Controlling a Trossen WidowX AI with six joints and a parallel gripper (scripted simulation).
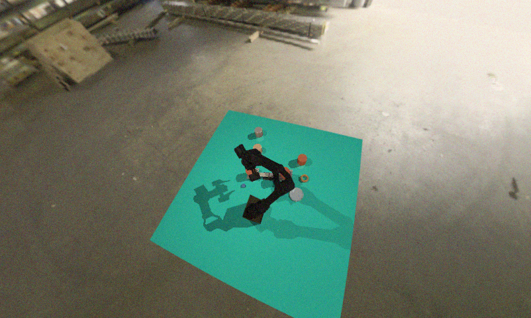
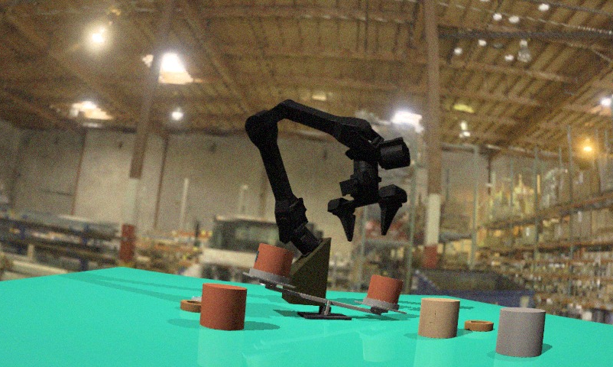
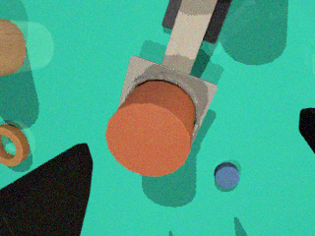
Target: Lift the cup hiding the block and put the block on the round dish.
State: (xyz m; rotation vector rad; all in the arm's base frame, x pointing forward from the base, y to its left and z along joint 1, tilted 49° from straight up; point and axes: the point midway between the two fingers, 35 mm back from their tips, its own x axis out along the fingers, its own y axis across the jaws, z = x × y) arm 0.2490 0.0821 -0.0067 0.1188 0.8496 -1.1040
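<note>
Now: the grey block 13 cm below my gripper tip, 4 cm to the left of it and 2 cm ahead of it. The rest, counted from my gripper tip: tan cylinder 24 cm ahead, 14 cm below, 5 cm to the left; then small balance 14 cm below, 9 cm to the right, 3 cm ahead; then small blue disc 17 cm below, 9 cm to the left, 9 cm behind.
</note>
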